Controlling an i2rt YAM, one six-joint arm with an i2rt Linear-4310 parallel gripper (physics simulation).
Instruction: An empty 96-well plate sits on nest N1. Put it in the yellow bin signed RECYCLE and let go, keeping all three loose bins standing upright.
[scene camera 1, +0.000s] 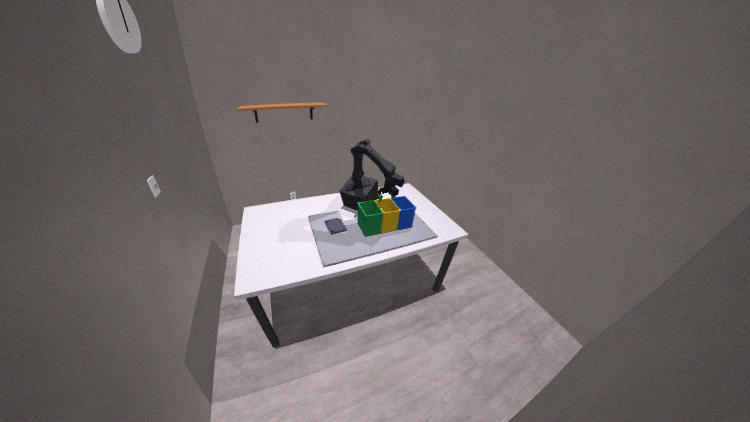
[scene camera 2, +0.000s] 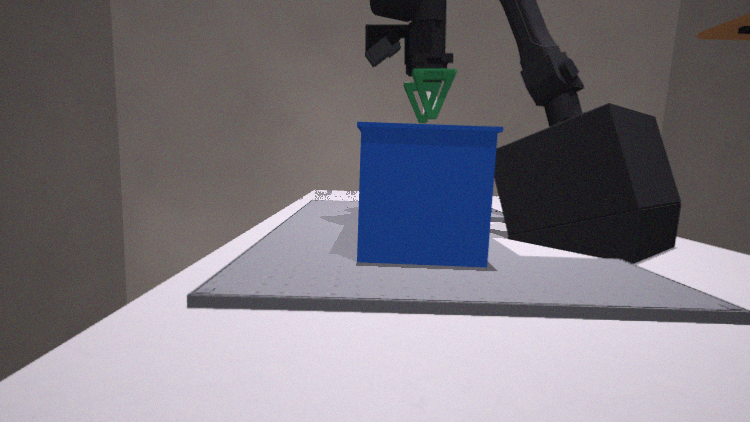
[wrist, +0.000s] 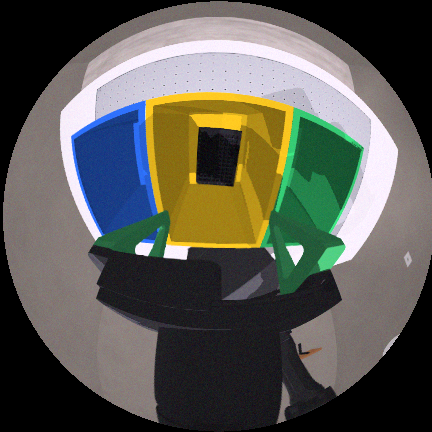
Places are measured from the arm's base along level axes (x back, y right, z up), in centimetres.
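Where they show: gripper, between the fingertips: (scene camera 1: 385, 201) (scene camera 2: 427, 121) (wrist: 219, 215); arm's base, origin of its link: (scene camera 1: 358, 185) (scene camera 2: 569, 134).
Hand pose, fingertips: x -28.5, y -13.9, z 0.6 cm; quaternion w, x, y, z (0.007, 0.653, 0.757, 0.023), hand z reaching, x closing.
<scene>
Each offset is from my fingertips to the centre of the thing. Level surfaces: height alone.
The black 96-well plate @(dy -0.1, dx -0.2, dz -19.3 cm) (wrist: 218, 156) lies deep inside the yellow bin @(dy -0.6, dx -1.8, dz -11.3 cm) (wrist: 215, 215) (scene camera 1: 390, 219) in the wrist view, at or near its floor. The yellow bin stands upright between the green bin @(dy +12.4, dx -3.1, dz -11.3 cm) (scene camera 1: 370, 220) (wrist: 320, 185) and the blue bin @(dy -13.6, dx -0.5, dz -11.3 cm) (scene camera 1: 406, 216) (scene camera 2: 425, 199) (wrist: 110, 170), which also stand upright, side by side. My gripper (wrist: 219, 215) (scene camera 2: 426, 120) is open, its green fingers wide apart with no object between them, just above the rims at the arm's side of the yellow bin. The RECYCLE sign is not readable in these views.
The bins stand on a grey board @(dz -20.2 cm) (scene camera 1: 356, 251) (scene camera 2: 293, 283) on the white table @(dz -21.5 cm) (scene camera 1: 267, 251). A flat dark nest @(dy +36.0, dx +3.8, dz -19.4 cm) (scene camera 1: 335, 225) lies on the board left of the green bin. The arm's black base (scene camera 1: 358, 192) (scene camera 2: 576, 183) stands behind the bins. A wooden shelf (scene camera 1: 283, 106) hangs on the wall.
</scene>
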